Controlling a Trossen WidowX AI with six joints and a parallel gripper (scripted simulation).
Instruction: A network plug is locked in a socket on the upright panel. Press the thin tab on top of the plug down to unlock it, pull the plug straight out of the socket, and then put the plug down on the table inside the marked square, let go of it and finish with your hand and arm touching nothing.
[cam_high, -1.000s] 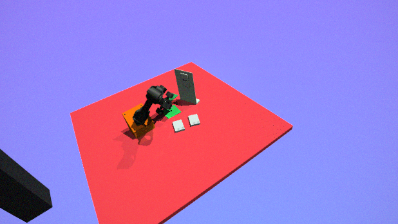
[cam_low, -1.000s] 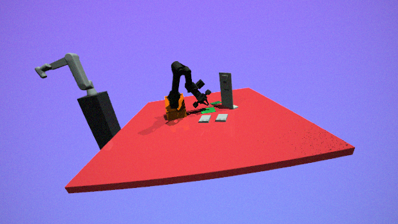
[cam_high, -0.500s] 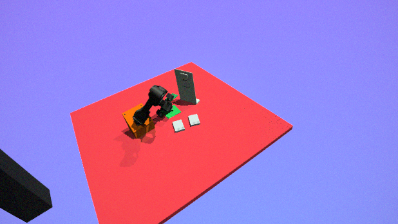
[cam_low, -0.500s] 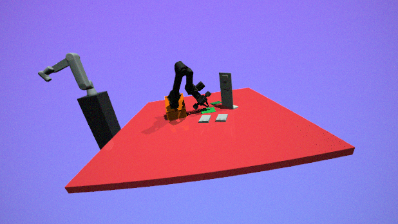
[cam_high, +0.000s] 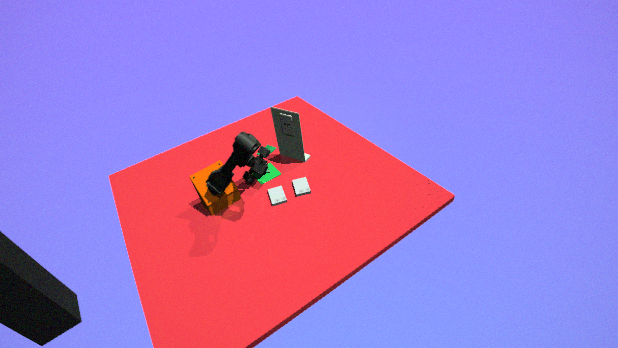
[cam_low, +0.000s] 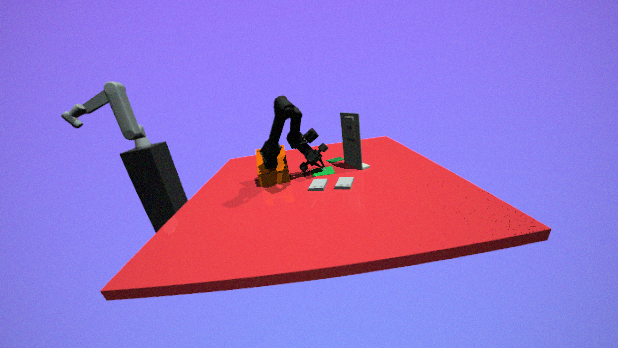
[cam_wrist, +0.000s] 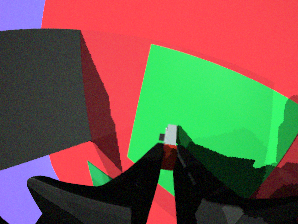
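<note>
Right now the network plug is right at my gripper tip. Also, from my gripper tip: upright panel (18 cm ahead, 11 cm above); green marked square (2 cm below, 1 cm behind).
</note>
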